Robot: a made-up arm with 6 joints.
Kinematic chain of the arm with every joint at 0, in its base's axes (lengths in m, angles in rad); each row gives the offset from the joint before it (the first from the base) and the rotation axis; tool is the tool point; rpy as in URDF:
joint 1: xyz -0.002 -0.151 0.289 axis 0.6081 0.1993 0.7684
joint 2: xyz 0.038 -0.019 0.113 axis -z
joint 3: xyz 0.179 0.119 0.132 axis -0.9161 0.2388 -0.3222
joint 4: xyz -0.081 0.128 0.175 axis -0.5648 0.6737 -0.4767
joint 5: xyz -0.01 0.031 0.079 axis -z
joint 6: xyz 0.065 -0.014 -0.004 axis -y
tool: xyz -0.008 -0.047 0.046 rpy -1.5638 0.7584 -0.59
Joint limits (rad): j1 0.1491..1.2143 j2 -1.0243..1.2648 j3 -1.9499..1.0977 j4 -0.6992..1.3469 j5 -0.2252..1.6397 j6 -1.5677..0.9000
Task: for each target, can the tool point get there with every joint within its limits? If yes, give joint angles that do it. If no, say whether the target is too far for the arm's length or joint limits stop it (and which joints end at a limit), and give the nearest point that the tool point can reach.
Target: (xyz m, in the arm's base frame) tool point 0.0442 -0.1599 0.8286
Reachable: yes | joints 0.8460 -0.3379 0.3980 -0.5214 1.1341 -0.4268
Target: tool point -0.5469 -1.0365 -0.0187
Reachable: no: too far | nearest point -0.0181 -0.4251 0.4134 | short by 0.917 m
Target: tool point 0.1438 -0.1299 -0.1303
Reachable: no: joint limits stop it (at a limit: joint 1, joint 3) | nearest point 0.1973 -0.2367 0.2571 | short by 0.405 m
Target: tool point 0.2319 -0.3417 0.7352
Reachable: yes | joints 0.4888 0.9065 -0.8656 0.8442 0.0127 0.1719
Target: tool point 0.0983 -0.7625 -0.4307
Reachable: no: too far | nearest point 0.1752 -0.4161 0.2790 | short by 0.793 m
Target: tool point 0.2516 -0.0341 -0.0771
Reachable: no: joint limits stop it (at a limit: joint 1, joint 3) | nearest point 0.2390 -0.1853 0.2727 | short by 0.381 m
